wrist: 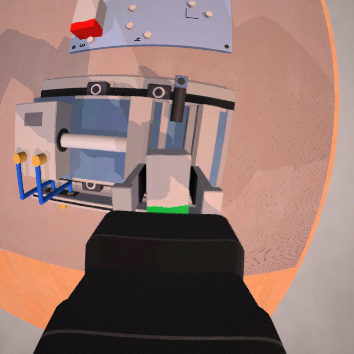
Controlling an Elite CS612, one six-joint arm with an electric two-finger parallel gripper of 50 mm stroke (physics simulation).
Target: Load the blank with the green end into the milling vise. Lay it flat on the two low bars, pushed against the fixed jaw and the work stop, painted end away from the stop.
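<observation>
My gripper (167, 176) is shut on the light grey blank (168, 175), one finger on each side. The blank's green end (167, 209) faces the bottom of the view, and its plain end points toward the work stop (177, 102). The blank hangs over the near part of the vise, covering part of the gap between the movable jaw (138, 125) and the fixed jaw (206, 132). The stop, a dark rod with a blue-grey head, is apart from the blank in the picture. Parts of the low bars show beyond the blank; their near parts are hidden. The blank's height above them is unclear.
The vise's actuator block (42, 132) with a white rod (93, 142) is at the left, with brass fittings and blue hoses (30, 194). A blue-grey plate (170, 37) with pegs lies at the top, bearing a red-ended blank (86, 27). The table's orange edge curves along the right.
</observation>
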